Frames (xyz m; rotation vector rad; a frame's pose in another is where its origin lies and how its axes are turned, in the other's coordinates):
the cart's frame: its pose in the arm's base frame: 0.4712 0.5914 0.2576 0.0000 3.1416 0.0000
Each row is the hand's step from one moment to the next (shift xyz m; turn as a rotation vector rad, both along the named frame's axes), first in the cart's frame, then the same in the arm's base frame.
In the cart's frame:
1: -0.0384 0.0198 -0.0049 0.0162 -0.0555 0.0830
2: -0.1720 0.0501 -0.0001 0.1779 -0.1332 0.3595
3: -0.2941 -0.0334 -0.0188 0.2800 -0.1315 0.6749
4: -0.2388 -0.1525 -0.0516 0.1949 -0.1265 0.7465
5: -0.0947 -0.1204 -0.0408 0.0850 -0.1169 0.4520
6: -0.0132 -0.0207 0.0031 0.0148 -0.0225 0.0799
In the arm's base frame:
1: 0.0384 0.0198 0.0049 -0.0162 -0.0555 -0.0830
2: 0.1720 0.0501 0.0001 -0.1779 -0.1332 -0.3595
3: 0.2941 -0.0334 0.0188 -0.2800 -0.1315 -0.6749
4: 0.2388 -0.1525 0.0516 -0.1949 -0.1265 -0.7465
5: 0.0947 -0.1204 0.0408 -0.0850 -0.1169 -0.4520
6: 0.0132 -0.0207 -0.0031 -0.0148 -0.0225 -0.0799

